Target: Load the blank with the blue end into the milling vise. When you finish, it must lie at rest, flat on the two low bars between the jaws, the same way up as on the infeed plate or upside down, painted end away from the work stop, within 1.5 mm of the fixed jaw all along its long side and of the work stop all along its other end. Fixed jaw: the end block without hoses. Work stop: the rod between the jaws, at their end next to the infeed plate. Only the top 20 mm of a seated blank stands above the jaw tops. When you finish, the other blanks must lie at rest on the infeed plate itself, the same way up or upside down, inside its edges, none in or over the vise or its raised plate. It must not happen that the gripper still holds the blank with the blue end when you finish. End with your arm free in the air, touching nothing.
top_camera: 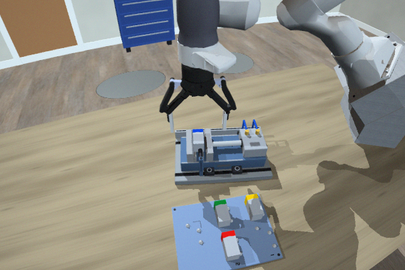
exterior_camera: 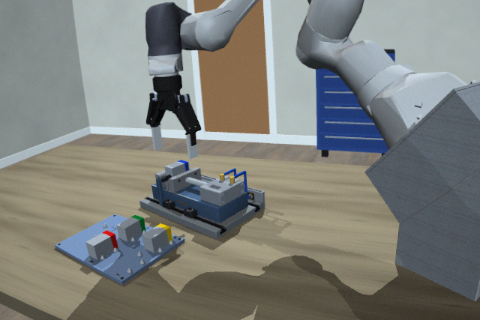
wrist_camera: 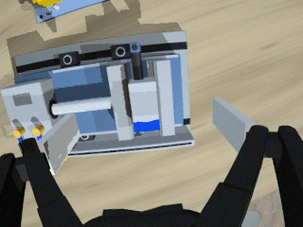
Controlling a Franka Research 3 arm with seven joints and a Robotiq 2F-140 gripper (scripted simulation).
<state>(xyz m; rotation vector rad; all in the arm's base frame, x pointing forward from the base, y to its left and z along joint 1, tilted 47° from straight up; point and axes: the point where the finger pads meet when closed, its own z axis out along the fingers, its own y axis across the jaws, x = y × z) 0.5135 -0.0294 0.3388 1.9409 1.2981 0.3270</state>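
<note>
The blue-ended blank is 60 mm below my hand. Round my hand: hosed jaw block (140 mm behind, 90 mm to the left, 80 mm below); then fixed jaw (80 mm below, 20 mm ahead, 10 mm to the right); then work stop rod (70 mm below, 40 mm to the left, 20 mm ahead).
</note>
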